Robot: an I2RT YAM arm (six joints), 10 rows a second.
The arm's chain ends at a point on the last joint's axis. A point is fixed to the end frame.
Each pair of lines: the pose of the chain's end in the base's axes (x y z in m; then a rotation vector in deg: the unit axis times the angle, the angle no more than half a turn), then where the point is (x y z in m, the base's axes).
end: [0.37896 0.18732 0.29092 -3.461 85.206 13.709]
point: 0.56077 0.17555 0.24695
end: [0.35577 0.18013 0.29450 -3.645 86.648 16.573]
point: 0.53652 0.17609 0.24511
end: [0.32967 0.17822 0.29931 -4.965 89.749 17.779]
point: 0.50760 0.17910 0.24042
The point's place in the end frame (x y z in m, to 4 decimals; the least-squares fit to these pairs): 0.0539 -0.0517 0.1719
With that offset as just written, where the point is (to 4 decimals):
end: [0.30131 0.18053 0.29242 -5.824 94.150 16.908]
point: 0.4745 0.1799 0.2208
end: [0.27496 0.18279 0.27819 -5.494 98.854 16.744]
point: 0.4418 0.1810 0.1928
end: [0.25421 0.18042 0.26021 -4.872 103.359 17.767]
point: 0.4136 0.1802 0.1616
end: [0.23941 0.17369 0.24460 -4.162 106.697 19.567]
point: 0.3924 0.1772 0.1363
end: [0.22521 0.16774 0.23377 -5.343 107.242 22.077]
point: 0.3765 0.1789 0.1238
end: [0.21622 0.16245 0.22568 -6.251 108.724 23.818]
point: 0.3641 0.1788 0.1116
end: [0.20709 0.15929 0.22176 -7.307 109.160 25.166]
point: 0.3535 0.1800 0.1065
